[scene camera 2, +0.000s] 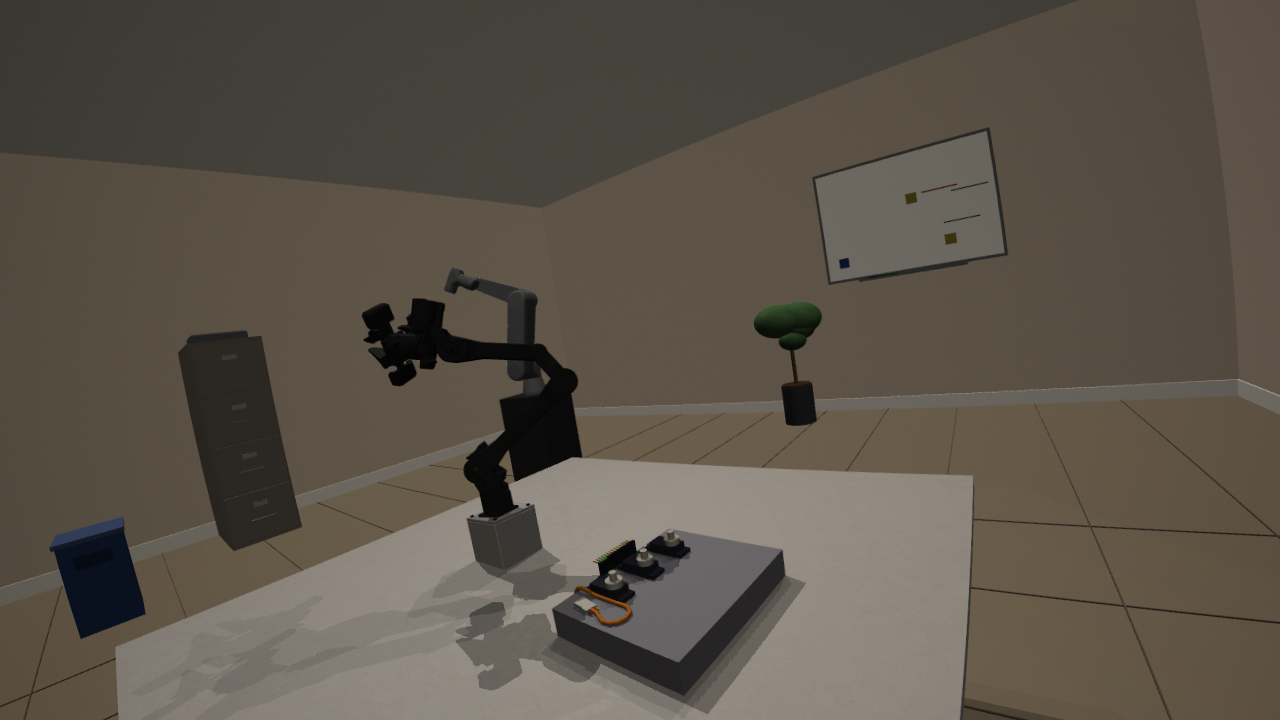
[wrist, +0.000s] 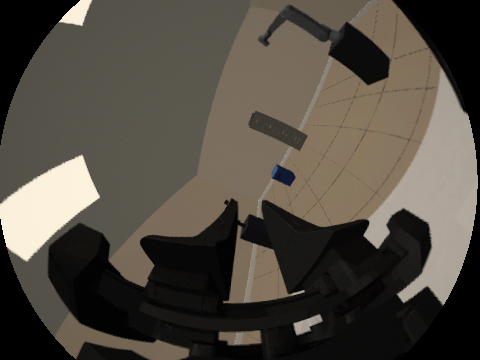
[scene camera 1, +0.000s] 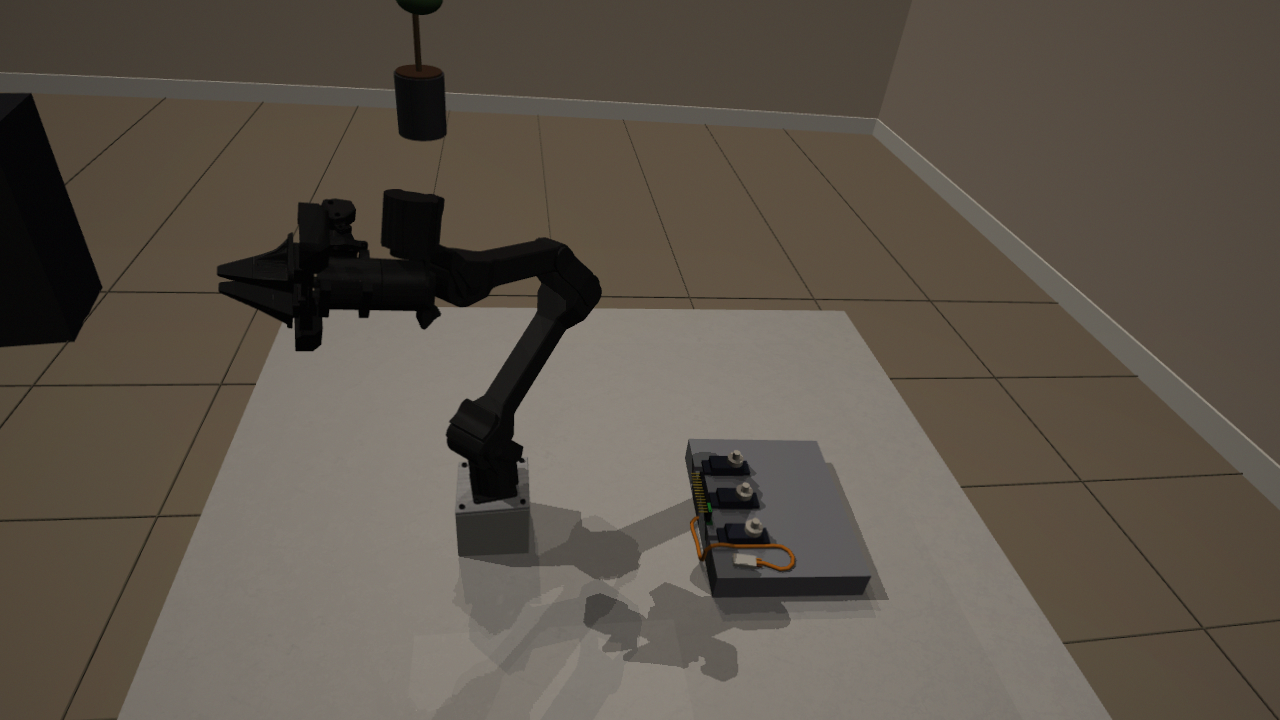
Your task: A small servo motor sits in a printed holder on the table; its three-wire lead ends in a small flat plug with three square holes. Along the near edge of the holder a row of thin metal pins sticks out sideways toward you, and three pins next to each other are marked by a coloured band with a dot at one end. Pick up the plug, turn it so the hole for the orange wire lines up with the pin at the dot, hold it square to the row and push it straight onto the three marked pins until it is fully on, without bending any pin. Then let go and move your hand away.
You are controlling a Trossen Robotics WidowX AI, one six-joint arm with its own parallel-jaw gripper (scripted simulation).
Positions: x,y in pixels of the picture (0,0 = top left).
Labels:
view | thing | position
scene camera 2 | my gripper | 367,344
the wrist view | my gripper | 249,204
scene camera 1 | my gripper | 217,279

